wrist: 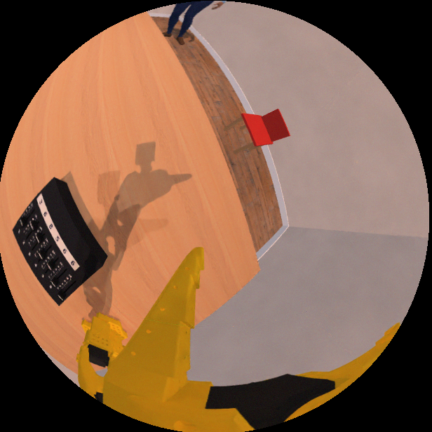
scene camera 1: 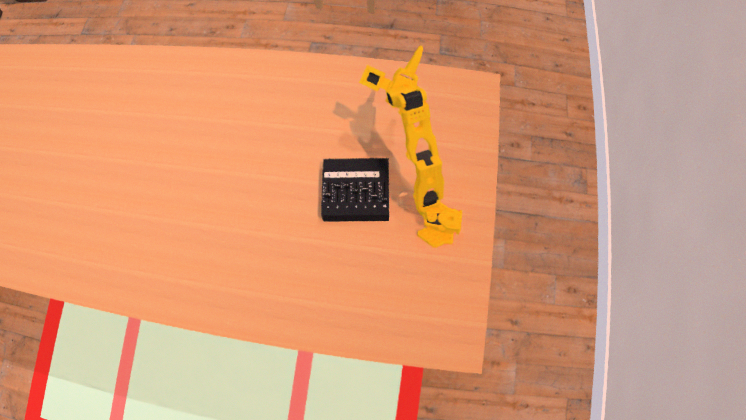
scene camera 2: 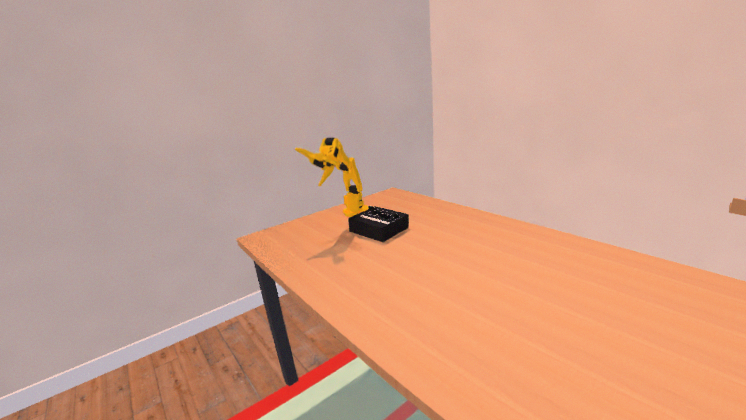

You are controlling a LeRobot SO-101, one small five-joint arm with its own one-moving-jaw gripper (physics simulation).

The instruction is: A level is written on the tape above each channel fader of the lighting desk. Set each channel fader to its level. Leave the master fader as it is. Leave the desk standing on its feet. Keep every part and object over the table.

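The black lighting desk stands flat on the table, left of the arm's base in scene camera 1. A white tape crosses it above the channel faders; its digits are too small to read surely. In scene camera 1 the second and third faders look high, the first and sixth lower, and the fourth and fifth between. The master fader at the right end looks low. My gripper is wide open and empty, raised above the table, past the desk's tape side and apart from it.
The yellow arm stands beside the desk near the table's right end in scene camera 1. The table ends beyond the gripper. A red chair and a person's legs show past the table edge.
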